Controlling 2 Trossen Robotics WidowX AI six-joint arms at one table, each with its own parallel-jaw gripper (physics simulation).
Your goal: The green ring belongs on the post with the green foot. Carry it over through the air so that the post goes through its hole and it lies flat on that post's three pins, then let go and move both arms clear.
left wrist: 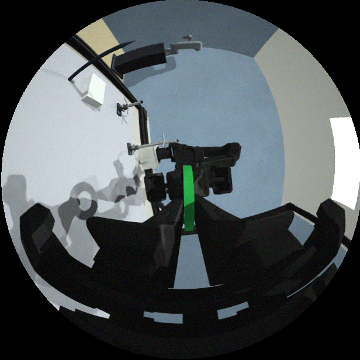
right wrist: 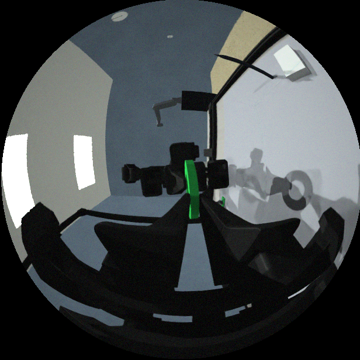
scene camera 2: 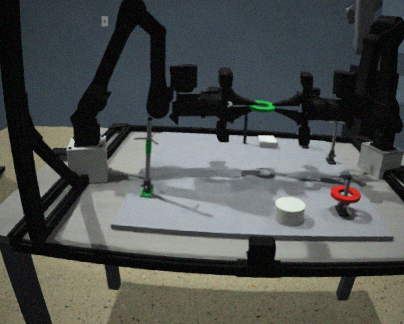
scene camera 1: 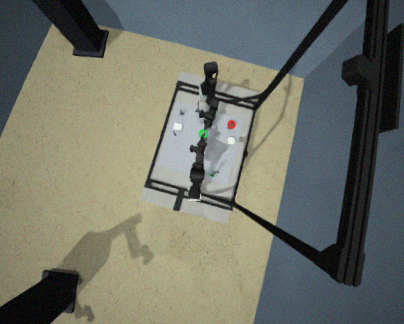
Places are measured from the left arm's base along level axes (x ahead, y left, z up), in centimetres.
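Where they show: left gripper, fingertip midpoint: (scene camera 2: pixel 257 105) (scene camera 1: pixel 202 135); right gripper, fingertip midpoint: (scene camera 2: pixel 272 107) (scene camera 1: pixel 204 130); left arm's base at its link origin: (scene camera 2: pixel 86 142) (scene camera 1: pixel 194 194); right arm's base at its link origin: (scene camera 2: pixel 383 146) (scene camera 1: pixel 205 91).
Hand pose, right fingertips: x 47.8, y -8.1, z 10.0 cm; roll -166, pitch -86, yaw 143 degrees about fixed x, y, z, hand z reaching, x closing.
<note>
Things, the pixels of their top centre, and the offset from my right fingertips. "spot": a spot on its surface instead.
- green ring at its top centre: (scene camera 2: pixel 262 103) (scene camera 1: pixel 203 133) dx -2.6, dy +0.7, dz +0.7 cm
- tall post with the green foot, surface spot: (scene camera 2: pixel 148 172) spot: dx -32.5, dy -7.9, dz -12.6 cm
- red ring at its top centre: (scene camera 2: pixel 346 192) dx +9.6, dy -24.3, dz -13.4 cm
- white cylinder at its top centre: (scene camera 2: pixel 290 204) (scene camera 1: pixel 231 140) dx -4.3, dy -23.7, dz -15.0 cm
- white block at its top centre: (scene camera 2: pixel 267 138) (scene camera 1: pixel 177 126) dx +9.2, dy +21.8, dz -16.5 cm
- black rod at its top centre: (scene camera 2: pixel 247 102) dx +1.8, dy +23.9, dz -4.5 cm
- grey post at a spot on its surface: (scene camera 2: pixel 334 142) spot: dx +23.9, dy +3.6, dz -11.9 cm
The green ring (scene camera 1: pixel 199 134) (scene camera 2: pixel 262 109) (left wrist: pixel 189 197) (right wrist: pixel 192 187) is held level in the air above the board, between the two grippers. My left gripper (scene camera 2: pixel 251 105) (left wrist: pixel 187 197) is shut on one side of it, at its left in scene camera 2. My right gripper (scene camera 2: pixel 276 106) (right wrist: pixel 193 197) is shut on the opposite side. The tall post with the green foot (scene camera 2: pixel 148 172) stands upright at the board's left in scene camera 2. It has thin pins high up and a green band under them. Its foot shows partly in the right wrist view, behind the fingers.
A red ring (scene camera 2: pixel 337 196) sits around a short post at the right in scene camera 2. A white cylinder (scene camera 1: pixel 231 140) (scene camera 2: pixel 290 211) stands left of it. A white block (scene camera 1: pixel 177 127) (scene camera 2: pixel 267 141), a black rod (scene camera 2: pixel 245 130) and a grey post (scene camera 2: pixel 334 142) stand farther back.
</note>
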